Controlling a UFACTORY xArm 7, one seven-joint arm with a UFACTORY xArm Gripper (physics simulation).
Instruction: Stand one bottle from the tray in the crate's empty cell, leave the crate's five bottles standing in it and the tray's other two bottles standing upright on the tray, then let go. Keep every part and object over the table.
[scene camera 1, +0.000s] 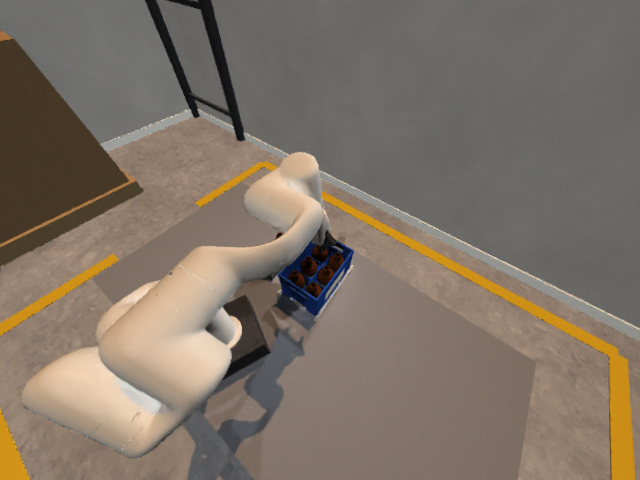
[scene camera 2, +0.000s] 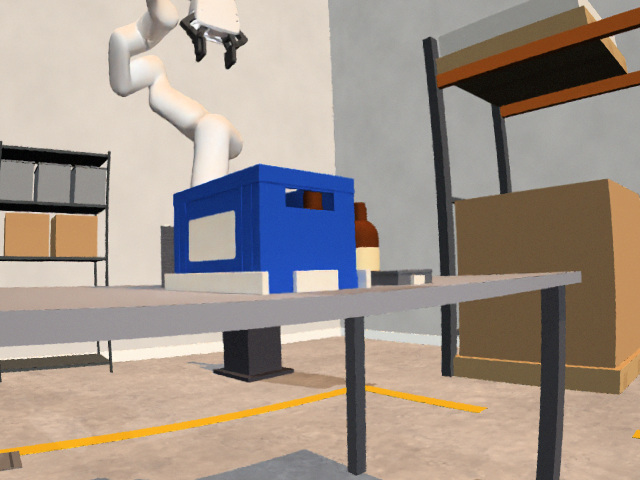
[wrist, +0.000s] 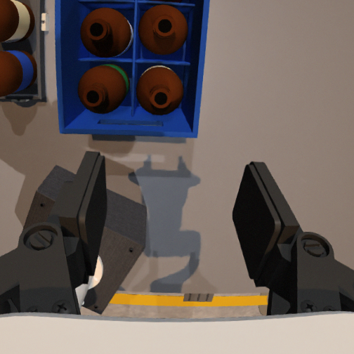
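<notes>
The blue crate stands on the table with a brown bottle in each cell seen in scene camera 1. The cream-labelled bottle stands in the near right cell in the wrist view, beside the green-labelled bottle. My gripper is open and empty, high above the crate's level and apart from the bottles. The tray holds a cream-labelled bottle and a blue-labelled bottle. One tray bottle shows upright in scene camera 2; the arm largely hides the tray in scene camera 1.
Low white blocks stand at the crate's foot on the table. The arm's dark base stands past the table edge. A rack and a large carton stand beyond the table.
</notes>
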